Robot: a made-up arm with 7 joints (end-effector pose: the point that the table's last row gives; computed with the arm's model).
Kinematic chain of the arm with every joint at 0, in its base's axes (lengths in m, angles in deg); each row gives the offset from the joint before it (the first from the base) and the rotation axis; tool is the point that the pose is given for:
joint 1: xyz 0 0 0.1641 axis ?
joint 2: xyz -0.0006 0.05 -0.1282 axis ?
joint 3: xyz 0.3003 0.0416 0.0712 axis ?
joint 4: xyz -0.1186 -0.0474 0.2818 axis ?
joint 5: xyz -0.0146 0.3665 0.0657 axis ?
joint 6: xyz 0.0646 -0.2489 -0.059 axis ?
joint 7: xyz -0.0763 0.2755 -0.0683 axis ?
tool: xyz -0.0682 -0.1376 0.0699
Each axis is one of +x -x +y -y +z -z.
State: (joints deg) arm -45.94 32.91 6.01 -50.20 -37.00 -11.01 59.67
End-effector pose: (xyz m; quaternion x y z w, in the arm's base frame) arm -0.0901 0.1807 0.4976 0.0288 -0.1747 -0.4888 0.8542
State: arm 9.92 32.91 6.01 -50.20 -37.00 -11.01 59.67
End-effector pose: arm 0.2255 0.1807 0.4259 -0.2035 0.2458 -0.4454 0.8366
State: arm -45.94 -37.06 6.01 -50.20 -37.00 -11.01 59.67
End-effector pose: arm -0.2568 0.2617 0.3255 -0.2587 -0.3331 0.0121 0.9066
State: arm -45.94 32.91 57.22 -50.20 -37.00 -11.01 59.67
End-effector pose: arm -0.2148 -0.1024 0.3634 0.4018 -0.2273 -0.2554 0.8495
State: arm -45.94 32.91 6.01 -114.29 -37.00 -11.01 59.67
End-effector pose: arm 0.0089 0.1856 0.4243 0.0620 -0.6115 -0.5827 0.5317
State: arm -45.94 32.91 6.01 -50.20 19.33 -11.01 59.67
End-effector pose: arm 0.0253 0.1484 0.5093 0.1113 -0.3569 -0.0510 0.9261
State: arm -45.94 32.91 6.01 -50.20 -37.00 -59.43 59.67
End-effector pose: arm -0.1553 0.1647 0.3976 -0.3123 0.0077 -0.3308 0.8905
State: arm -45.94 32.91 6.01 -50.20 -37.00 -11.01 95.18
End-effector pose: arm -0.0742 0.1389 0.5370 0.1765 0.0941 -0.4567 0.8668
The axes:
joint 1: +y
joint 2: -z
joint 3: +x
joint 4: +y
joint 5: +x
joint 6: -z
joint 7: +y

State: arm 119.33 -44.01 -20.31 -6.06 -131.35 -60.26 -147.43
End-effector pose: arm 0.5669 0.4784 0.2511 0.7821 0.0592 0.5855 0.2050
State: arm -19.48 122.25 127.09 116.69 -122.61 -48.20 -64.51
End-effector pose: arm -0.6151 -0.2659 0.0090 -0.3536 -0.6068 0.4085 0.5830
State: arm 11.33 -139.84 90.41 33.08 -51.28 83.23 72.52
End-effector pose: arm -0.1189 0.5708 0.2905 -0.5147 0.6428 0.4683 0.3202
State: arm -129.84 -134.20 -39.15 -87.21 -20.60 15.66 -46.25
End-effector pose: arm 0.2709 -0.0313 -0.1077 -0.0225 0.2431 -0.8203 0.5173
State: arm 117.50 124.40 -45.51 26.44 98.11 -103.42 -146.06
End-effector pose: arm -0.5566 -0.2574 -0.0260 -0.2048 -0.6121 0.3299 0.6889
